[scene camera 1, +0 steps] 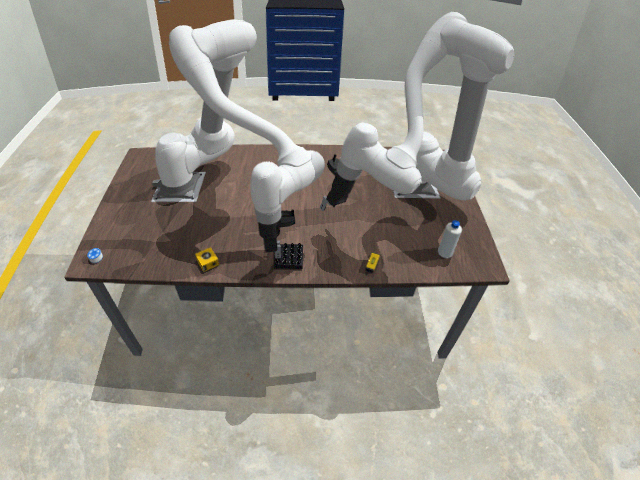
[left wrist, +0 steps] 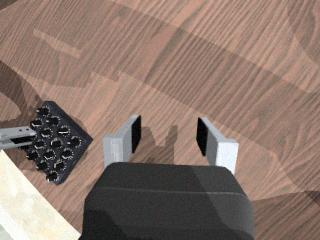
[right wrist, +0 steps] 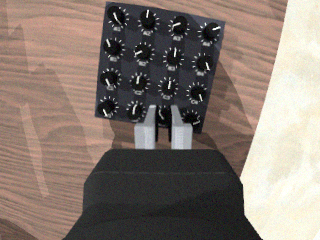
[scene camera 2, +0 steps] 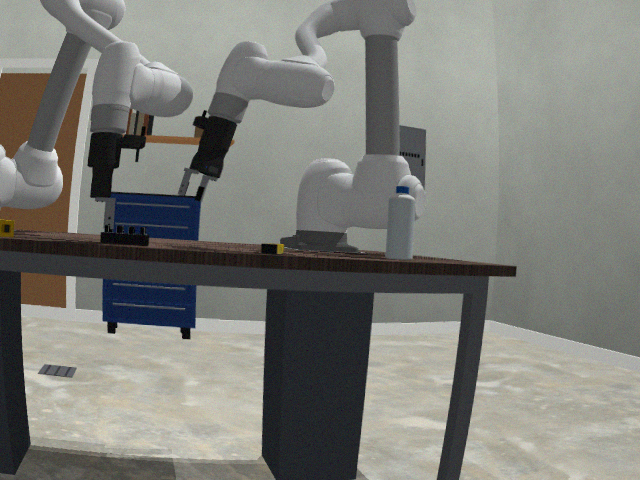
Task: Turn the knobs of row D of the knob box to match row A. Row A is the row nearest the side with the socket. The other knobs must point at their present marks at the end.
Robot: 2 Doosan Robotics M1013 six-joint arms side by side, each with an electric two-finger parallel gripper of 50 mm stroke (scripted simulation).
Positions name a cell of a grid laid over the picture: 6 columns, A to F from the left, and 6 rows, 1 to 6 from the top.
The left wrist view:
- my left gripper: D4
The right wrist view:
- my right gripper: D3
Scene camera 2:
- my left gripper: B3
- my right gripper: B3
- white bottle: D3
